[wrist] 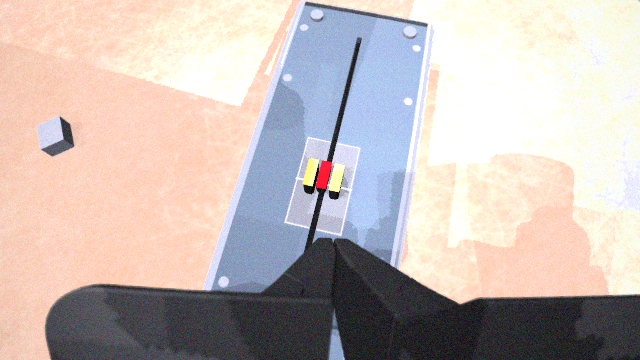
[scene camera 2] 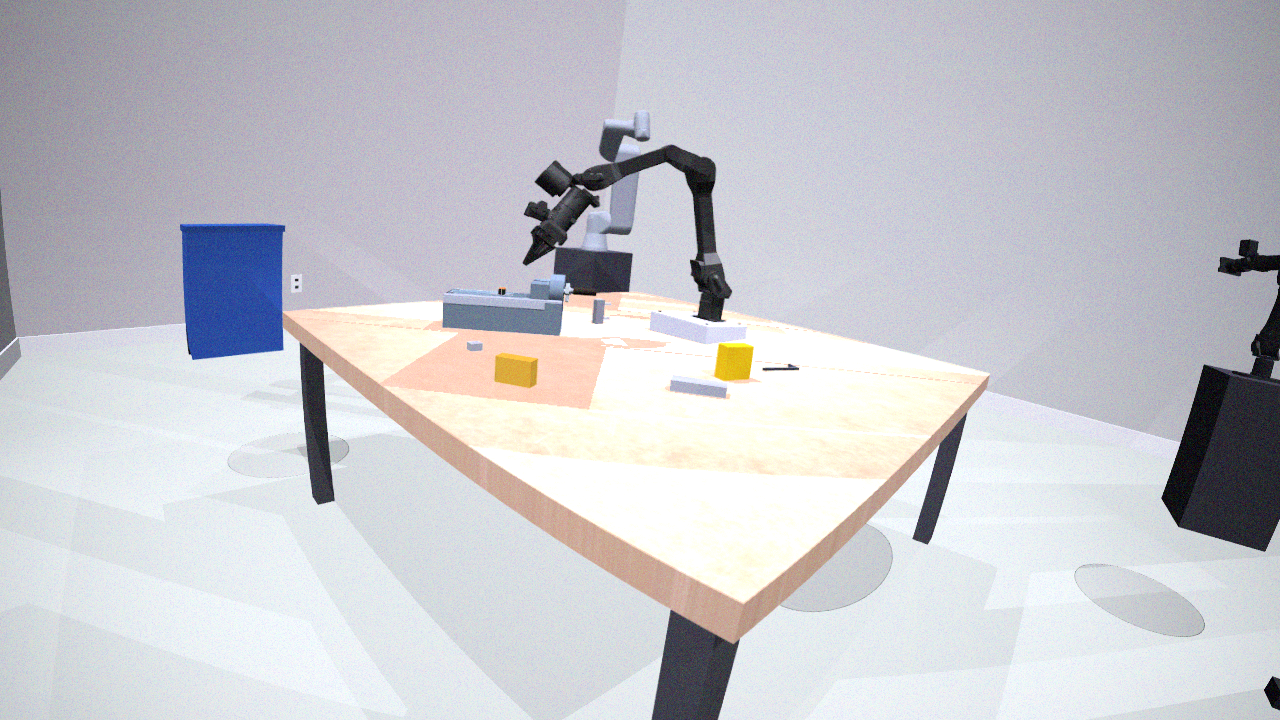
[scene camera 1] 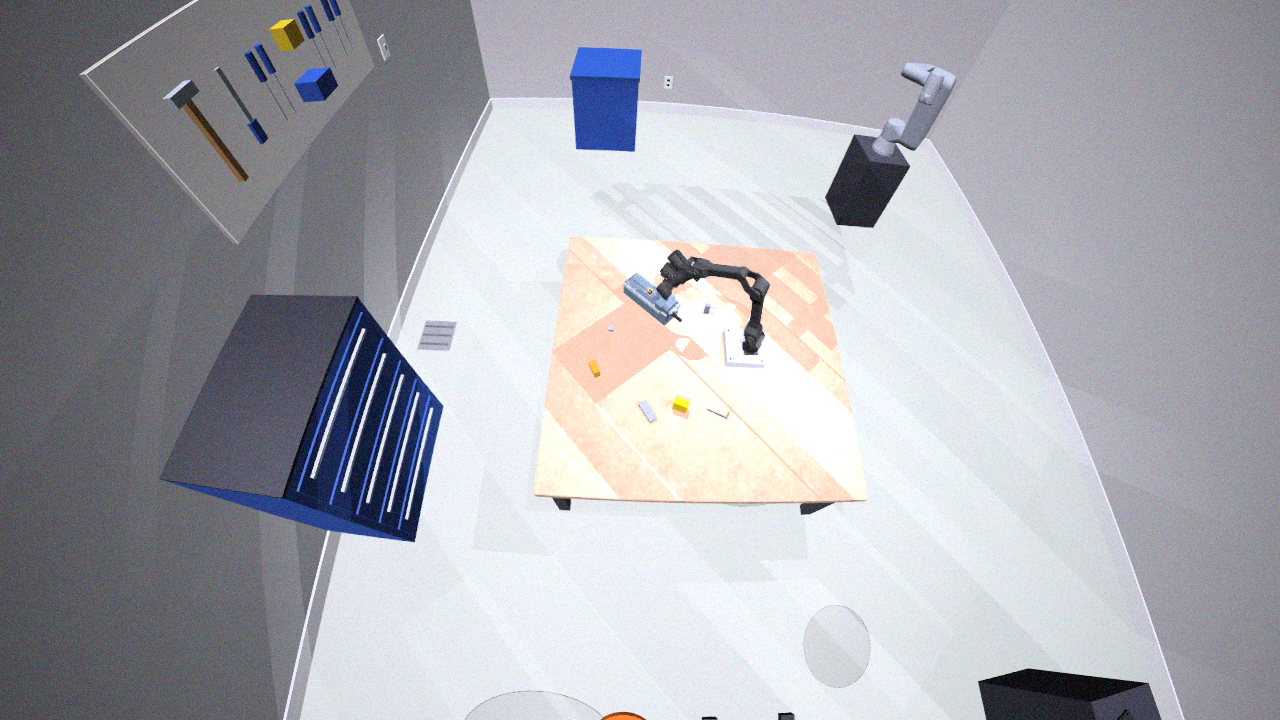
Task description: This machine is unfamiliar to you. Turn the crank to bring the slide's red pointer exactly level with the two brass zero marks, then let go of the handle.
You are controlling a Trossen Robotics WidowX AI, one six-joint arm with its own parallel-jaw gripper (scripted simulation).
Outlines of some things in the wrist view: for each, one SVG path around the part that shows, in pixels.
My gripper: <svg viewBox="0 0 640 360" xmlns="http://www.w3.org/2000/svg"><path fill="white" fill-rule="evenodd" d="M45 321L45 336L50 360L329 360L334 310L344 360L640 360L640 294L477 297L463 303L457 303L451 298L423 285L405 272L401 272L349 239L336 238L334 243L331 238L318 238L279 276L279 279L261 293L187 290L185 288L158 288L153 286L97 283L73 289L62 295L49 309Z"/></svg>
A grey cube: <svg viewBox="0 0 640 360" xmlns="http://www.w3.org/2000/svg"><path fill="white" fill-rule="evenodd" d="M61 116L36 126L40 150L46 152L51 157L75 147L71 124L67 120L62 119Z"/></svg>
